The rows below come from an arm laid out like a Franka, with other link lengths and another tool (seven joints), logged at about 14 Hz.
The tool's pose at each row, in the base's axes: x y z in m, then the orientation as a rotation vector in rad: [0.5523, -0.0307, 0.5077, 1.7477, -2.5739, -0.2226]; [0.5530, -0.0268, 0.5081, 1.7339, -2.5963, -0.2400]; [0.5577, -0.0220, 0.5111, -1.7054, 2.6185, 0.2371]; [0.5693, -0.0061, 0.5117, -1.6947, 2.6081, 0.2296]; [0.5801, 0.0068, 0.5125, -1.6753, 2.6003, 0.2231]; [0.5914, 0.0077, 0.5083, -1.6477, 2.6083, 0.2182]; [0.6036, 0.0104, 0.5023, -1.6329, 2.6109, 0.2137]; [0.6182, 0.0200, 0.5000, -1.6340, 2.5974, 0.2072]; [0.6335, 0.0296, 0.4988, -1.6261, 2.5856, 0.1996]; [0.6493, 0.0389, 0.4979, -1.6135, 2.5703, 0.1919]
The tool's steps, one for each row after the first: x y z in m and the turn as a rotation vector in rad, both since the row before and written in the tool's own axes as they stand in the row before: [-0.0039, 0.0008, -0.0001, -0.0015, -0.0170, 0.0143]; [-0.0065, -0.0021, -0.0028, 0.0125, -0.0154, 0.0216]; [-0.0192, -0.0042, 0.0006, 0.0117, -0.0105, 0.0009]; [-0.0162, -0.0046, 0.0003, 0.0127, -0.0132, 0.0064]; [-0.0050, -0.0103, 0.0038, 0.0079, -0.0064, 0.0171]; [-0.0070, -0.0104, 0.0059, 0.0059, -0.0040, 0.0085]; [-0.0147, -0.0092, 0.0033, 0.0088, -0.0073, -0.0061]; [-0.0150, -0.0098, 0.0024, 0.0115, -0.0101, -0.0009]; [-0.0150, -0.0103, 0.0023, 0.0143, -0.0148, 0.0002]
